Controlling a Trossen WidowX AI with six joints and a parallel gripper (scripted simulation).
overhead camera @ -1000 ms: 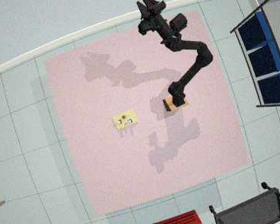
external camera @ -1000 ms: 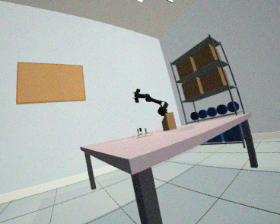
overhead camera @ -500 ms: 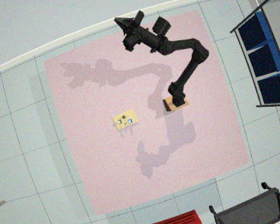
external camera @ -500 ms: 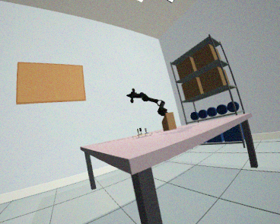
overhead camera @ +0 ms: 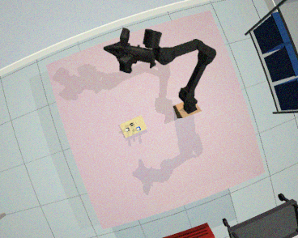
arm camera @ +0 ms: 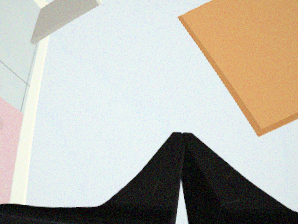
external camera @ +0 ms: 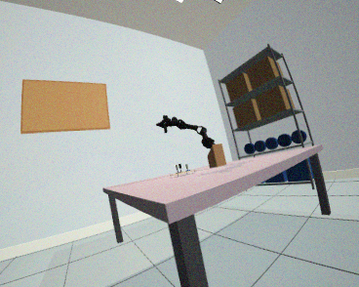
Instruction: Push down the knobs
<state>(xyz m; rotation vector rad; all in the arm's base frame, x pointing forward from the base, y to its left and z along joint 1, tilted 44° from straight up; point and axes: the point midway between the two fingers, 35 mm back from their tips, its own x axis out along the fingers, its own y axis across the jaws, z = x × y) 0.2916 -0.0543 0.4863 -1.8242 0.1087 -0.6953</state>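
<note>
The potentiometer knob lies 50 mm ahead of my gripper tip, 370 mm to the left of it and 430 mm below it. Also, from my gripper tip: tan potentiometer: 70 mm ahead, 330 mm to the left, 440 mm below.
</note>
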